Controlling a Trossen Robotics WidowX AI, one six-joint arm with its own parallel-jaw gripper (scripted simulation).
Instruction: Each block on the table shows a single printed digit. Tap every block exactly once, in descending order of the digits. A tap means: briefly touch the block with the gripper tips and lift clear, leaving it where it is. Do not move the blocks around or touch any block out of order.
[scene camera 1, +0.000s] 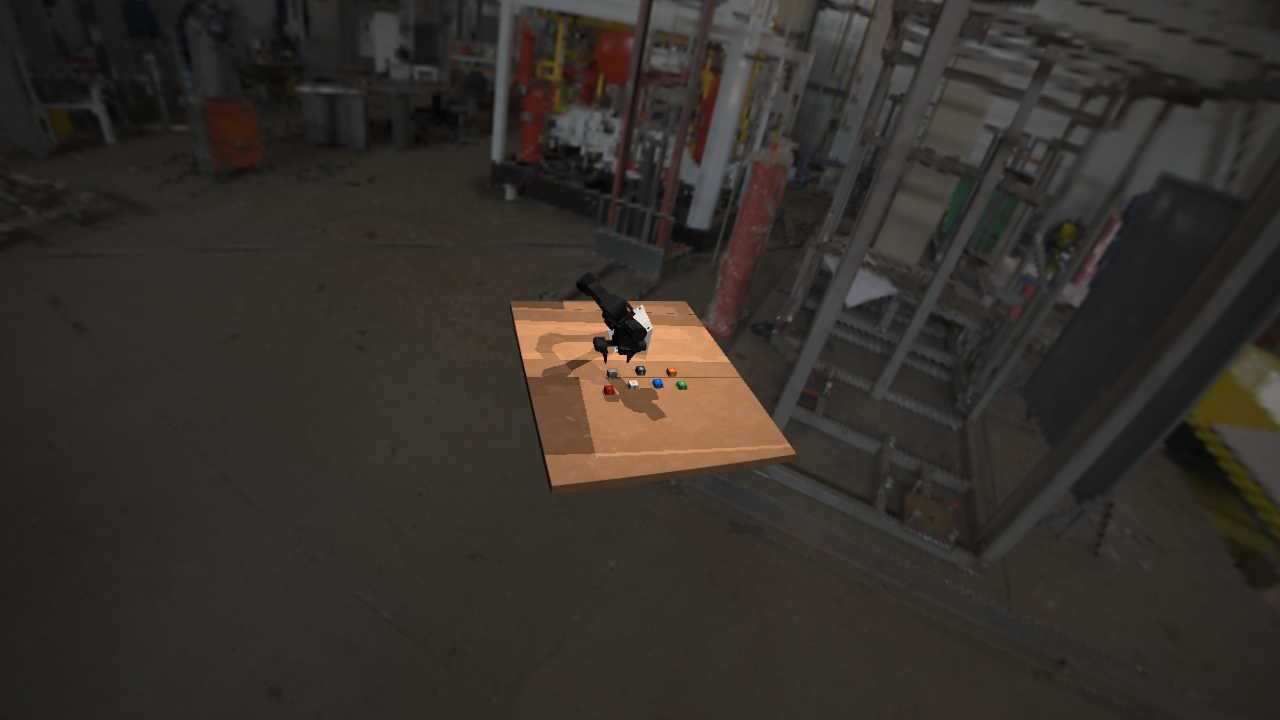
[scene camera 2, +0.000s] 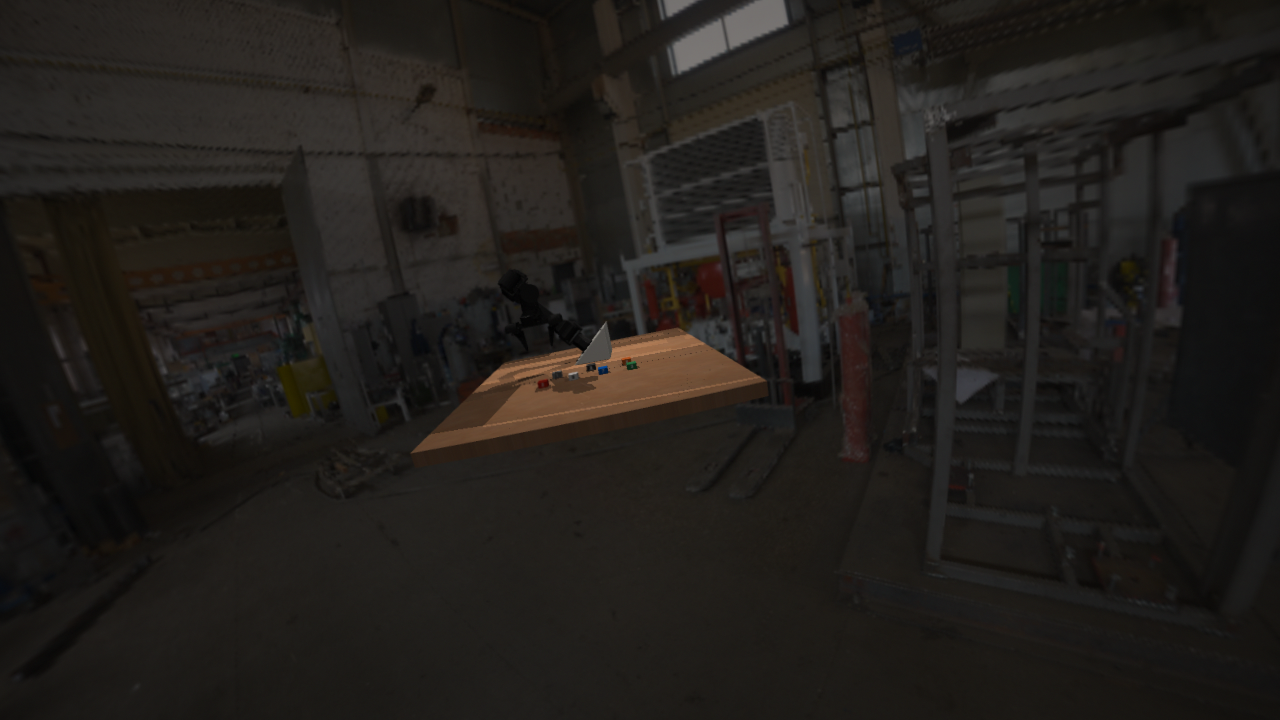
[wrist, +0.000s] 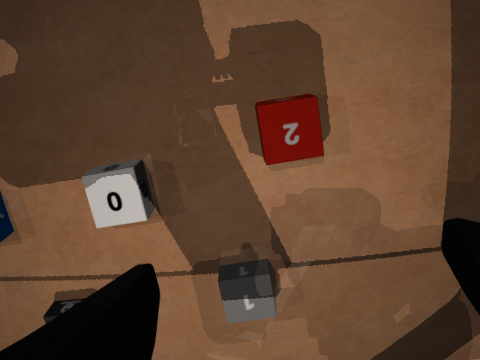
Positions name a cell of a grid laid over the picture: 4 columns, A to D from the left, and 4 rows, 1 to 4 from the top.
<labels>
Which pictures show my gripper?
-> Scene camera 1, scene camera 2 and the wrist view: all of them.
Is my gripper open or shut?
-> Open.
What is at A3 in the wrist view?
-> A white block.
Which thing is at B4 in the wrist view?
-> My gripper.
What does my gripper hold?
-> Nothing.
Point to my gripper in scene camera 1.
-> B3
</labels>
